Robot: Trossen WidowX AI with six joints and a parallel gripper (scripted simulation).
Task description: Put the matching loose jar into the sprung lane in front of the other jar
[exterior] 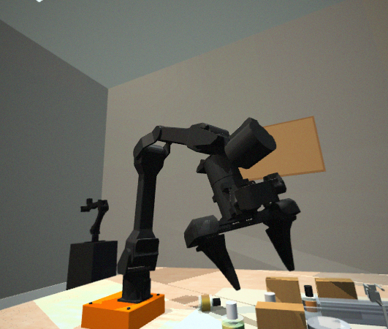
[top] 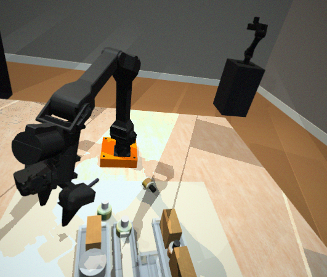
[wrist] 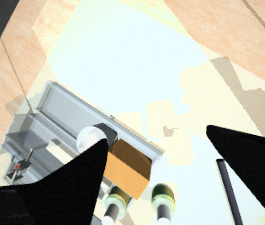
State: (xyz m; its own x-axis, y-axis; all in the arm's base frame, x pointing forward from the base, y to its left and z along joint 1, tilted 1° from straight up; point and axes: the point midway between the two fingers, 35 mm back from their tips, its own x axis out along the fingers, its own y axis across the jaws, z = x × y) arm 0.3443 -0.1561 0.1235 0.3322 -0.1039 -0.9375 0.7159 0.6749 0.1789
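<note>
Now: gripper tip 180 mm past the black rod, 120 mm above it and 30 mm to the right of it. The rest, counted from my gripper tip: grey cylinder: 100 mm below, 90 mm to the left, 70 mm ahead.
</note>
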